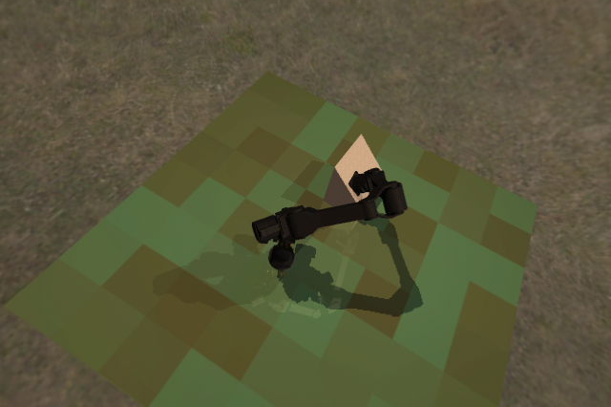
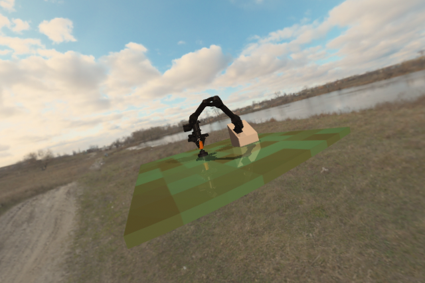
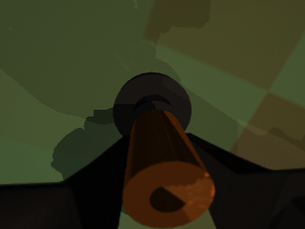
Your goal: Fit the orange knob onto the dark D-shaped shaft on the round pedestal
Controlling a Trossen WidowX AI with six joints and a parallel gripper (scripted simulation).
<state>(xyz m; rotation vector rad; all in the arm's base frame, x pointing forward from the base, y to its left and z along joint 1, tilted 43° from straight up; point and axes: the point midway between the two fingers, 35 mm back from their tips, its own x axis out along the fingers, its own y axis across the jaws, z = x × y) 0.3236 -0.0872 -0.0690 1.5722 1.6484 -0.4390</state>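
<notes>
The orange knob lies 20 mm above my gripper tip. The rest, counted from my gripper tip: dark round pedestal: 40 mm below.
</notes>
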